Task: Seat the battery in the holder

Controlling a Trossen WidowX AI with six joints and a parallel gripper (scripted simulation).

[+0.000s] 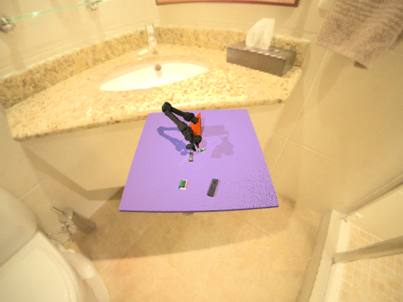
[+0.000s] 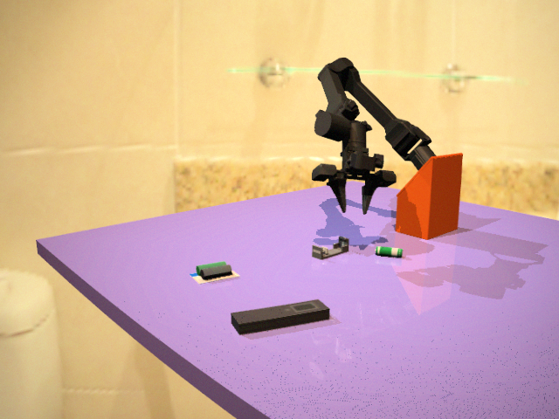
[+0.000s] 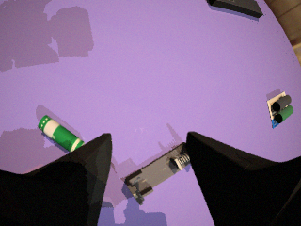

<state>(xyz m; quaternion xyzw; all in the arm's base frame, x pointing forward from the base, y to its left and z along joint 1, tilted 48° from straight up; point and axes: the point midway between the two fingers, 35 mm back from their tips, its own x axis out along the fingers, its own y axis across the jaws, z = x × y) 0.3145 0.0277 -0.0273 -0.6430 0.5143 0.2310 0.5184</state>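
Right now my gripper tip is 10 cm above the battery, 9 cm past it and 3 cm to the right of it. Also, from my gripper tip: card (31 cm ahead, 10 cm below, 8 cm to the right); then black remote-like bar (31 cm ahead, 17 cm to the left, 9 cm below).
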